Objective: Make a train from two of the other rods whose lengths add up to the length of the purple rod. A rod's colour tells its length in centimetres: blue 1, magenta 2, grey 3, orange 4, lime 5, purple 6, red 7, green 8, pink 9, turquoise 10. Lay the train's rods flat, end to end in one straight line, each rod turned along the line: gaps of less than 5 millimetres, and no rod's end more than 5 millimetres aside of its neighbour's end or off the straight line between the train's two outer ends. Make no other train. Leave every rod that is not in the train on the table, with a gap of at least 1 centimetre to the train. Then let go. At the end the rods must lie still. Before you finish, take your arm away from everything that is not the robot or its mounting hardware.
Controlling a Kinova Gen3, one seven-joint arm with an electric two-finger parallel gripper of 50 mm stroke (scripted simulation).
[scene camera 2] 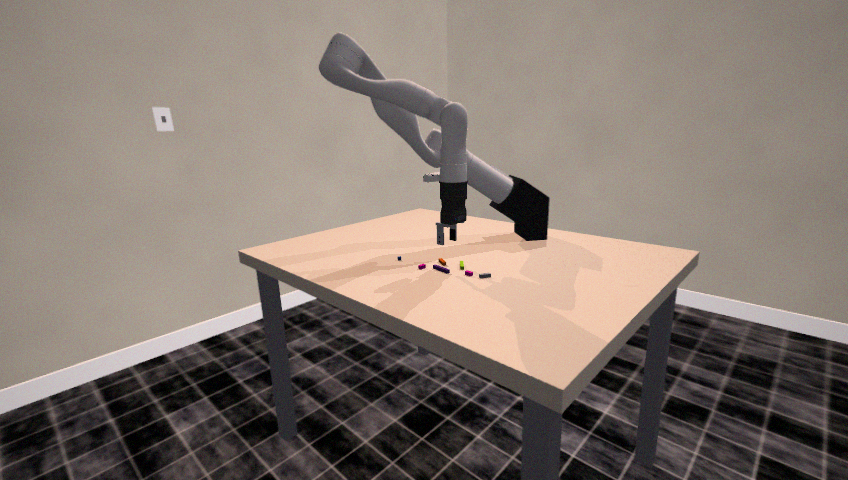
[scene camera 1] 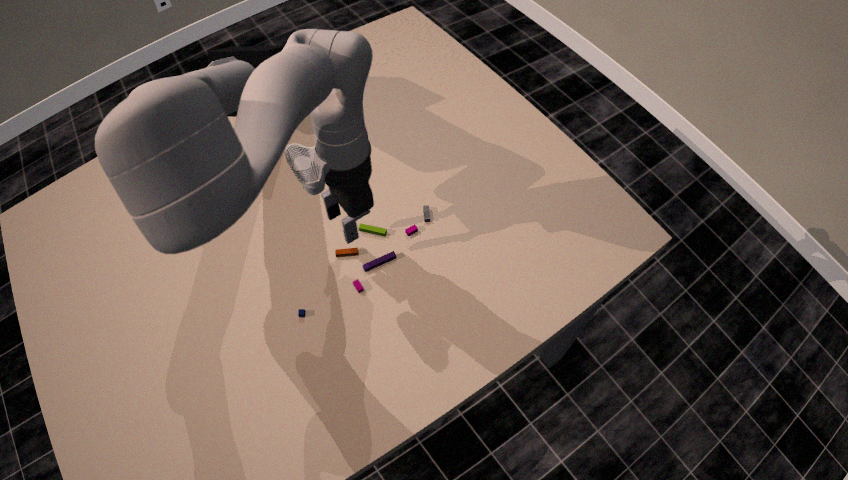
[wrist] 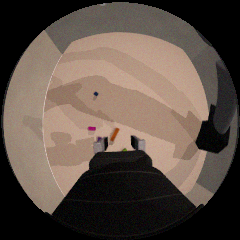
Labels:
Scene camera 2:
my gripper: 446,242
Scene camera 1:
my gripper: 343,227
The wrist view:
my gripper: 119,141

